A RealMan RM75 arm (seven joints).
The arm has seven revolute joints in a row. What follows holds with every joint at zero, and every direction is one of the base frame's.
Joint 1 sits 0.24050 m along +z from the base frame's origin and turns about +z.
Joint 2 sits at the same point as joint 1 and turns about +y.
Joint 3 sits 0.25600 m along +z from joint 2 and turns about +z.
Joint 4 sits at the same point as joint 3 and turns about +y.
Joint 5 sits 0.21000 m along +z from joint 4 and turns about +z.
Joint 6 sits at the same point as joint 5 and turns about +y.
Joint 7 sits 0.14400 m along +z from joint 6 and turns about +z.
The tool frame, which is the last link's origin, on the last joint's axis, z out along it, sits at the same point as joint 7; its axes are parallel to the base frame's.
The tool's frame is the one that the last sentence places.
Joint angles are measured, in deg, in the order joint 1, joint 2, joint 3, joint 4, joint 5, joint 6, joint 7. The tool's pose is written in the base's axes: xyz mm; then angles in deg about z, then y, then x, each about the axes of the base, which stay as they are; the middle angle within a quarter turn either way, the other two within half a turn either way. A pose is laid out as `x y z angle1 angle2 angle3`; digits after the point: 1 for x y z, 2 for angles.
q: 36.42, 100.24, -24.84, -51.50, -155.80, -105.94, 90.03
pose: 324.5 332.0 184.0 30.59 15.25 -165.51
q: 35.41, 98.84, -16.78, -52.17, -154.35, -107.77, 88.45
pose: 329.1 323.3 205.9 31.78 10.84 -159.37
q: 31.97, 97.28, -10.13, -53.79, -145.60, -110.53, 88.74
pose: 329.9 307.4 232.9 33.02 3.16 -150.28
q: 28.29, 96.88, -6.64, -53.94, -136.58, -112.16, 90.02
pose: 331.5 290.9 246.8 35.15 -3.51 -143.54
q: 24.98, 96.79, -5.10, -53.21, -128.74, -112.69, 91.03
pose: 334.2 276.8 255.4 37.15 -8.43 -138.28
